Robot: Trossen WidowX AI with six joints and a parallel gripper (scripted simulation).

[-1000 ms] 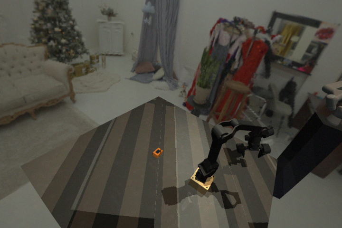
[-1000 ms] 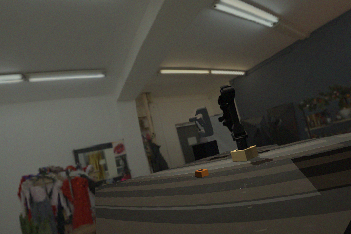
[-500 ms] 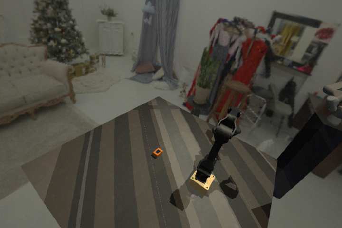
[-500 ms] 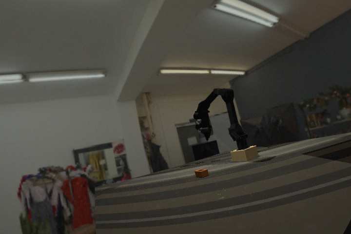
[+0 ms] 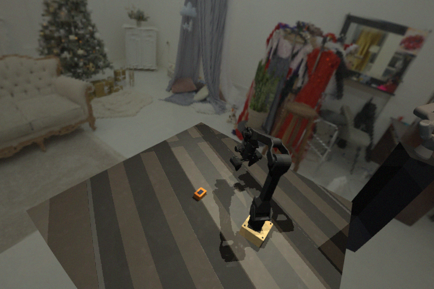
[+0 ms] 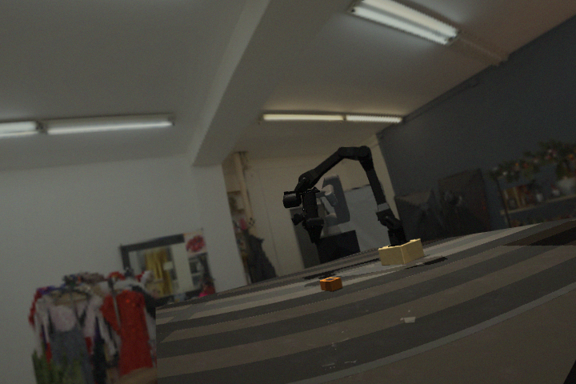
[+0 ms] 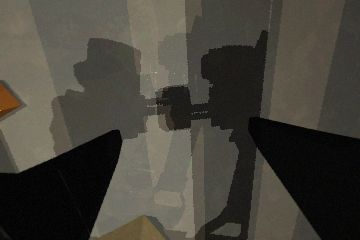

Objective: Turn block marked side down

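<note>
Now: gripper tip 200 mm to the right of the block, 150 mm short of it and 120 mm above it.
</note>
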